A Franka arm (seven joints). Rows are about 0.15 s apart.
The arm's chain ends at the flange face. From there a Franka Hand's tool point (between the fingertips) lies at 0.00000 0.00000 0.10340 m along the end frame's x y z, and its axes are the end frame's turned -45 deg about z.
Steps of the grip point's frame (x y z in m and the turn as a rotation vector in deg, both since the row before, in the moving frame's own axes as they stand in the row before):
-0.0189 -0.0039 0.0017 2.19 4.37 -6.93
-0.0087 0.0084 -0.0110 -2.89 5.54 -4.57
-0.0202 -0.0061 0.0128 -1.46 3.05 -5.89
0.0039 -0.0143 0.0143 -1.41 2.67 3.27
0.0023 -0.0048 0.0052 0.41 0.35 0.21
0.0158 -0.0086 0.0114 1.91 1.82 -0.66
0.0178 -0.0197 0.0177 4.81 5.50 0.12
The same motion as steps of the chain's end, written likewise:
-0.0184 0.0191 0.0021 4.64 1.54 -6.93
-0.0108 0.0159 -0.0104 1.87 5.96 -4.57
-0.0242 0.0123 0.0130 1.12 3.19 -5.89
-0.0126 -0.0114 0.0144 0.89 2.88 3.27
-0.0017 -0.0041 0.0052 0.54 -0.04 0.21
0.0052 -0.0125 0.0115 2.64 -0.06 -0.66
-0.0022 -0.0134 0.0185 7.29 0.49 0.12

